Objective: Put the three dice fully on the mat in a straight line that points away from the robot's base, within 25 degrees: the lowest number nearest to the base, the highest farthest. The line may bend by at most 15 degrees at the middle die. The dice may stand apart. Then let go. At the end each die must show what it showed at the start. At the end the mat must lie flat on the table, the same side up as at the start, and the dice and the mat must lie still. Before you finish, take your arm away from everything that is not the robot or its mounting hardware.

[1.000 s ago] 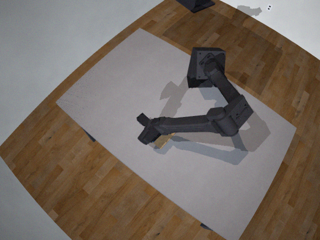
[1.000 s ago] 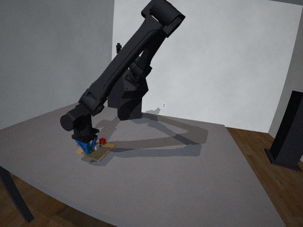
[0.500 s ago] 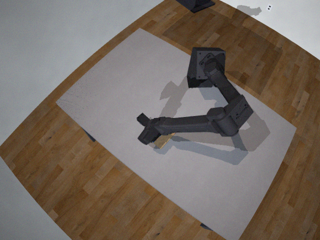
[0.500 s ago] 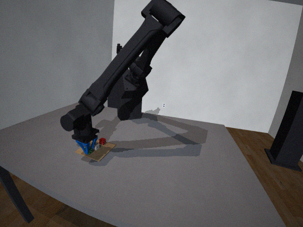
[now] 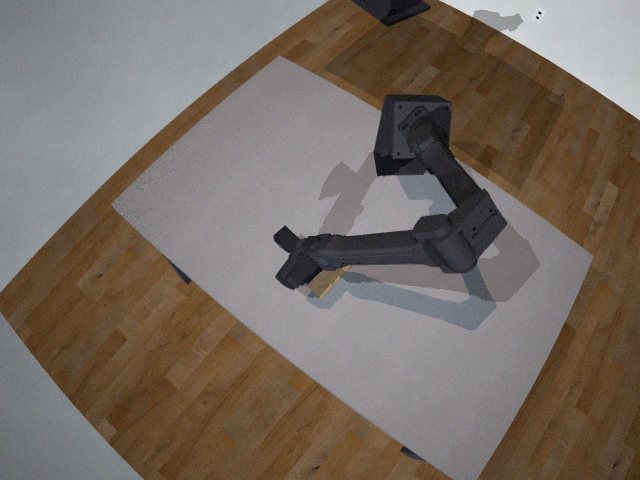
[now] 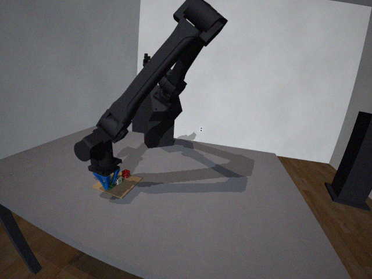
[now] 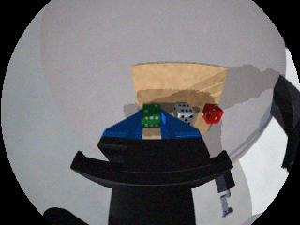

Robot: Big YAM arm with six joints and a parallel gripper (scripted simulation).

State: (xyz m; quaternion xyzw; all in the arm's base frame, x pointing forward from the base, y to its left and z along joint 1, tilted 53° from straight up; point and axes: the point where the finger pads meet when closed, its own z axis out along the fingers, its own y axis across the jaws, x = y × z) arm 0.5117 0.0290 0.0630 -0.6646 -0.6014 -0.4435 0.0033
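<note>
Now: the green die right at my hand. Round my hand: tan mat 50 mm behind, 10 mm to the right, 20 mm below; red die 100 mm behind, 20 mm to the right; white die 50 mm behind, 10 mm to the right.
</note>
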